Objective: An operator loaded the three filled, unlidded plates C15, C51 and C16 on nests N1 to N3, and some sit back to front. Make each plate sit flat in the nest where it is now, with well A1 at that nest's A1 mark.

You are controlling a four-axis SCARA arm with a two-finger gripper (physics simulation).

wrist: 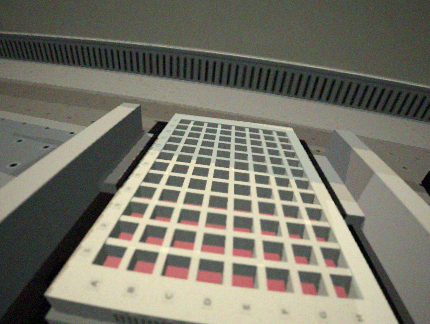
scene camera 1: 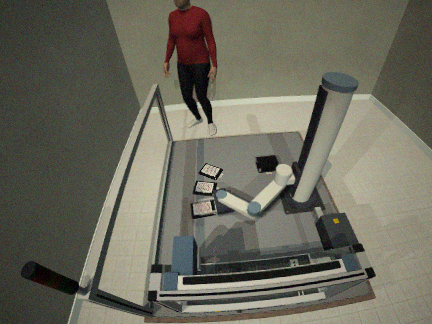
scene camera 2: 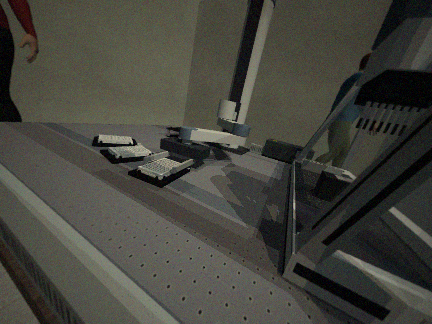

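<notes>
My gripper [scene camera 1: 204, 208] [scene camera 2: 168, 162] [wrist: 234, 133] is shut on a white plate [scene camera 1: 202, 209] [scene camera 2: 159, 169] [wrist: 215, 210] with red in its wells. The plate is level, over the black nest [scene camera 1: 197, 216] [scene camera 2: 143, 175] [wrist: 75, 250] closest to the front of the cell; nest edges show beside it. Whether it is fully seated is hard to tell. Faint letters, A at left, line its near edge in the wrist view. A middle plate [scene camera 1: 205, 187] [scene camera 2: 130, 151] and a far plate [scene camera 1: 211, 170] [scene camera 2: 115, 139] sit on black nests. Plate names and A1 marks are unreadable.
The arm [scene camera 1: 235, 202] [scene camera 2: 210, 136] reaches from its column [scene camera 1: 321, 145] on the right. A black block [scene camera 1: 266, 163] stands behind the arm. A blue box [scene camera 1: 184, 254] and a dark box [scene camera 1: 334, 231] stand near the front. A person in red [scene camera 1: 192, 37] stands behind the cell.
</notes>
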